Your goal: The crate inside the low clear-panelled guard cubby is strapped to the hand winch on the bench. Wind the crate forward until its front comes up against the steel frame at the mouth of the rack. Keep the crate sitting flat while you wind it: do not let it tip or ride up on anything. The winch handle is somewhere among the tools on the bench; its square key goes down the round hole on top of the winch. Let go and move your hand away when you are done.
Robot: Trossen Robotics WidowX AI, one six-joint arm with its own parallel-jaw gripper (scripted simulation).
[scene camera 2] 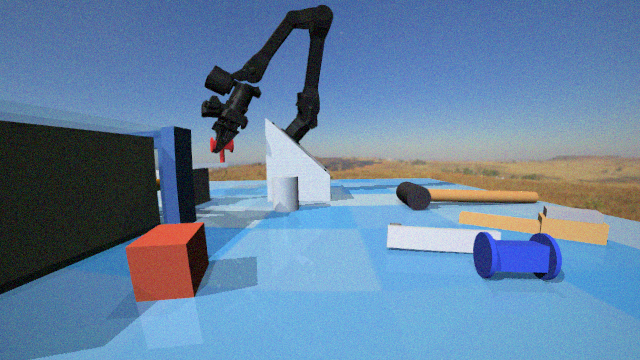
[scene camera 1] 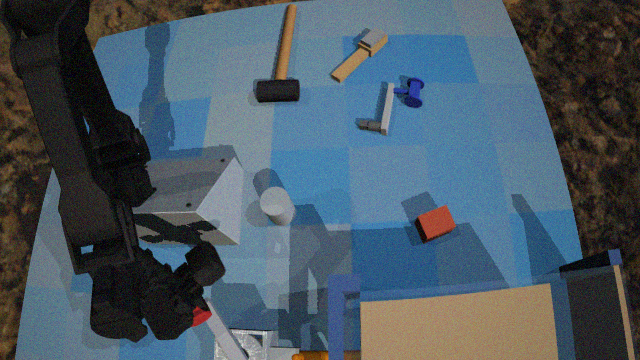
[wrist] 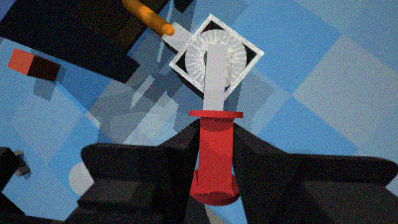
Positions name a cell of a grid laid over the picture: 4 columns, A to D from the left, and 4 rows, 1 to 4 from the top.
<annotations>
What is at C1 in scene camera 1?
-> A wooden brush.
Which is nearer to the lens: the blue knob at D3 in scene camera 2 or the red cube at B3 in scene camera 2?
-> The red cube.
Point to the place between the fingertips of my gripper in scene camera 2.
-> B2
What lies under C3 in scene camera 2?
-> A hammer.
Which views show my gripper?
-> Scene camera 2, scene camera 1 and the wrist view: all of them.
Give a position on a red grip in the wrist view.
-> C4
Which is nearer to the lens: the hammer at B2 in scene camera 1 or the red cube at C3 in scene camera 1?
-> The red cube.
</annotations>
